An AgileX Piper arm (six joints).
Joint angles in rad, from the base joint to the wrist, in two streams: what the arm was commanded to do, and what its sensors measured. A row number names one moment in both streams.
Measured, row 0: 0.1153 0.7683 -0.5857 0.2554 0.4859 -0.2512
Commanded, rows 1 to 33: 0.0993 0.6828 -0.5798 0.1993 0.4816 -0.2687; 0.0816 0.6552 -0.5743 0.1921 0.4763 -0.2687; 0.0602 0.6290 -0.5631 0.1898 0.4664 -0.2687; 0.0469 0.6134 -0.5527 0.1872 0.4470 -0.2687; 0.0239 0.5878 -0.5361 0.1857 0.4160 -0.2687; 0.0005 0.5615 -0.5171 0.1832 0.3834 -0.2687; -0.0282 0.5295 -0.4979 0.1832 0.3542 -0.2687; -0.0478 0.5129 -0.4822 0.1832 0.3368 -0.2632; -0.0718 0.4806 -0.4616 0.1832 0.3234 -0.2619; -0.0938 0.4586 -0.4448 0.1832 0.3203 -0.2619; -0.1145 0.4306 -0.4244 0.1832 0.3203 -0.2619; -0.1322 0.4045 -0.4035 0.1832 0.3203 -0.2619; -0.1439 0.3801 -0.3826 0.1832 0.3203 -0.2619; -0.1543 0.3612 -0.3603 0.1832 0.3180 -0.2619; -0.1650 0.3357 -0.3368 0.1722 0.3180 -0.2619; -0.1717 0.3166 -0.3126 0.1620 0.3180 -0.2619; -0.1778 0.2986 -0.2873 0.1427 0.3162 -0.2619; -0.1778 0.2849 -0.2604 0.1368 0.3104 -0.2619; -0.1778 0.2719 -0.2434 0.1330 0.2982 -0.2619; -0.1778 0.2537 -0.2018 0.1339 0.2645 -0.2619; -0.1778 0.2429 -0.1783 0.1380 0.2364 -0.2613; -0.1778 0.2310 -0.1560 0.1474 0.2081 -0.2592; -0.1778 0.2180 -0.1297 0.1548 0.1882 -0.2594; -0.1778 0.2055 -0.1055 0.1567 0.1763 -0.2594; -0.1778 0.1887 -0.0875 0.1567 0.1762 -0.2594; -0.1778 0.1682 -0.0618 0.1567 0.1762 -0.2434; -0.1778 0.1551 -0.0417 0.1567 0.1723 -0.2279; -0.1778 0.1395 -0.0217 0.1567 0.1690 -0.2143; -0.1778 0.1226 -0.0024 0.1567 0.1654 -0.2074; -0.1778 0.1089 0.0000 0.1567 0.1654 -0.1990; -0.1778 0.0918 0.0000 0.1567 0.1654 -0.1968; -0.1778 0.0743 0.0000 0.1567 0.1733 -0.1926; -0.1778 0.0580 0.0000 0.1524 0.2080 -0.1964
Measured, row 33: -0.1729 0.1157 -0.0069 0.1571 0.1907 -0.2104
